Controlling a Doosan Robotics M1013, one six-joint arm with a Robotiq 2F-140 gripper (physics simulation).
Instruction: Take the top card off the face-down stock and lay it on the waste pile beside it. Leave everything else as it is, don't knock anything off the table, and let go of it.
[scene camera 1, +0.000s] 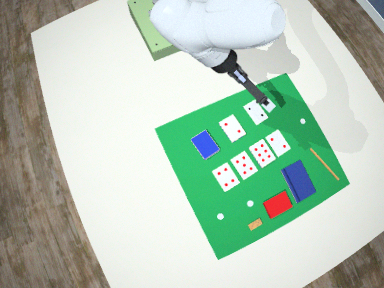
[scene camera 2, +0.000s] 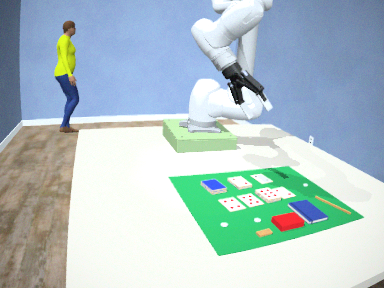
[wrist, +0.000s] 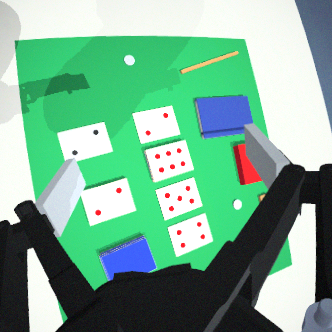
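Where they show: gripper, fingertip midpoint: (scene camera 2: 259, 113) (wrist: 159, 155); arm's base at its link origin: (scene camera 2: 201, 127).
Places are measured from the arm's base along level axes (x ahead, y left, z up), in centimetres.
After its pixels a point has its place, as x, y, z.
The face-down stock (scene camera 1: 205, 144) @[61.0, -9.9, -6.3] (scene camera 2: 214, 186) @[62.8, -10.2, -6.2] (wrist: 129, 260) @[61.0, -9.7, -6.2] is a blue-backed stack of cards at one end of the row nearest the robot base; the gripper body hides its lower edge in the wrist view. The waste pile (scene camera 1: 232, 128) @[58.5, 1.7, -6.9] (scene camera 2: 239, 182) @[59.4, 1.2, -6.8] (wrist: 108, 201) @[58.3, 1.7, -6.8] lies beside it, a low face-up stack with two red pips on top. My gripper (scene camera 1: 254, 90) @[59.8, 6.3, 21.2] (scene camera 2: 258, 107) @[59.8, 6.3, 21.2] (wrist: 159, 155) @[59.8, 6.3, 21.2] is wide open and empty, high above the mat. In scene camera 1 a fingertip overlaps the view near the card with two black pips (scene camera 1: 255, 112) @[55.1, 13.1, -7.7] (scene camera 2: 261, 179) @[56.1, 12.8, -7.7] (wrist: 85, 141) @[55.1, 13.4, -7.7].
A row of face-up red-pip cards, some stacked (scene camera 1: 262, 153) @[71.3, 8.6, -6.6] (scene camera 2: 268, 194) @[72.2, 8.3, -6.5] (wrist: 169, 160) @[71.1, 8.5, -6.5], lies on the green mat (scene camera 1: 200, 200) @[79.2, -18.5, -8.1] (scene camera 2: 200, 220) @[83.1, -20.5, -8.0] (wrist: 40, 165) @[46.8, 9.4, -8.1]. A blue book (scene camera 1: 299, 181) @[86.4, 18.2, -6.9] (scene camera 2: 308, 211) @[87.4, 17.5, -6.8] (wrist: 224, 115) @[85.6, 18.0, -6.9], red box (scene camera 1: 278, 204) @[91.1, 6.8, -6.0] (scene camera 2: 287, 221) @[92.6, 5.6, -6.0] (wrist: 247, 165) @[89.5, 6.1, -6.0], stick (scene camera 1: 325, 164) @[84.6, 31.8, -7.3] (scene camera 2: 333, 205) @[85.0, 31.6, -7.6] (wrist: 209, 62) @[83.9, 31.1, -7.4] and white discs lie there too.
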